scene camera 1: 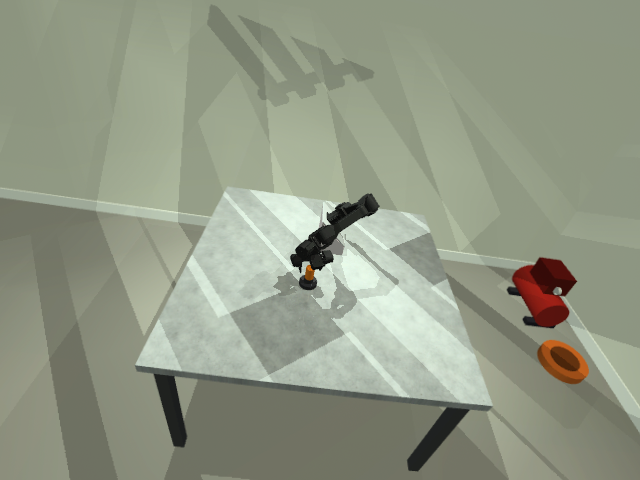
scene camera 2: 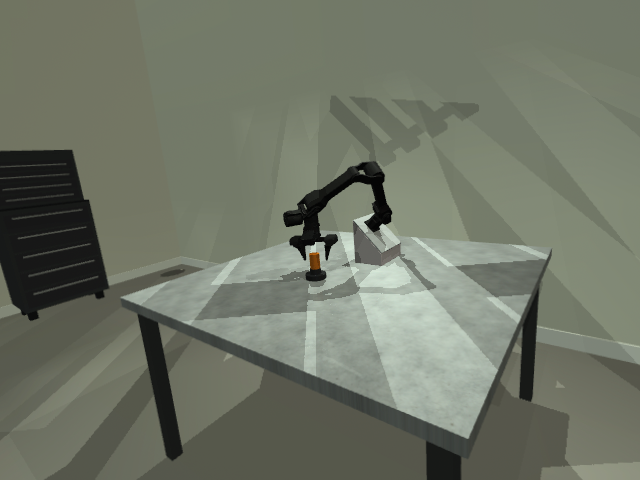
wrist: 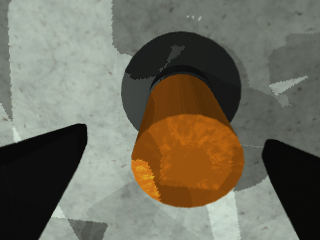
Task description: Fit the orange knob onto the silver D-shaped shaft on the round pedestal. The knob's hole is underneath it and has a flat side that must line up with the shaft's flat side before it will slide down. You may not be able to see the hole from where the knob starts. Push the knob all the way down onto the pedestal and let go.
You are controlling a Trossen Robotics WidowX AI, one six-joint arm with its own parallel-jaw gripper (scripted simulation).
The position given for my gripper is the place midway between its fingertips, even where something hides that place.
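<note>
Gripper state: my gripper (scene camera 2: 315, 260), (wrist: 176, 140) is open and holds nothing. An orange knob (wrist: 186, 154) is visible to me, as is a pedestal (wrist: 181, 52).
</note>
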